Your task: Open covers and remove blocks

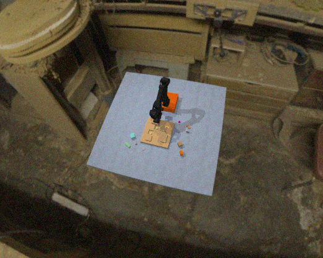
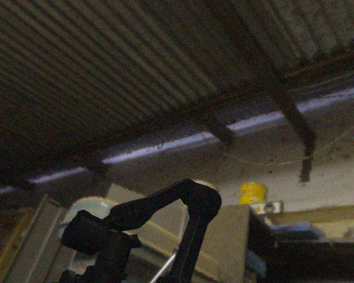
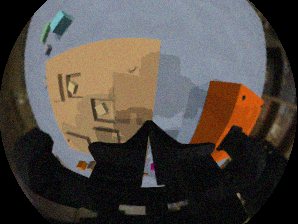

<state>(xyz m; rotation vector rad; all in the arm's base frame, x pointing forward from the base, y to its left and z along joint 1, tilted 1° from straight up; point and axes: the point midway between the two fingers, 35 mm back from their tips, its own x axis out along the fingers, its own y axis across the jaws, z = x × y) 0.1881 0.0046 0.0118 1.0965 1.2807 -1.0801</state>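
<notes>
My gripper tip is 12 cm short of the tan puzzle board, 5 cm to the right of it and 3 cm above it. Round my gripper tip: magenta piece: 7 cm behind, 20 cm to the left, 4 cm below; small grey piece: 33 cm to the left, 4 cm below; cyan block: 28 cm ahead, 18 cm to the right, 4 cm below.
</notes>
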